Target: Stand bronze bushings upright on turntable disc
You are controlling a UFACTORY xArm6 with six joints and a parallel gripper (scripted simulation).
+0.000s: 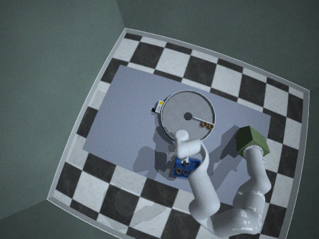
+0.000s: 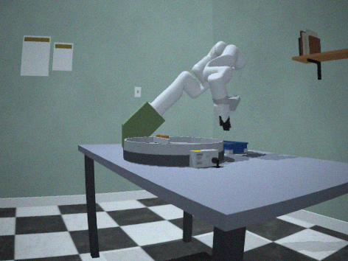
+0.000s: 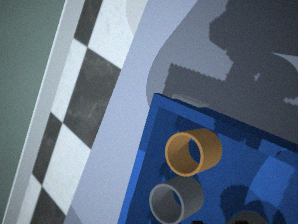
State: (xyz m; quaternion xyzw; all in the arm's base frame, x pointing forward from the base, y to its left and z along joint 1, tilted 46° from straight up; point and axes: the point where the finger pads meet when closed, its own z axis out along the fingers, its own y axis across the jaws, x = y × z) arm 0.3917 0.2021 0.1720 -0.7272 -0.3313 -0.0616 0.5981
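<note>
Right now the blue crate is 7 cm behind my hand, 3 cm to the left of it and 11 cm below it. From my hand the other things lie so: round turntable disc: 11 cm ahead, 32 cm to the right, 8 cm below; turntable: 12 cm ahead, 31 cm to the right, 9 cm below.
</note>
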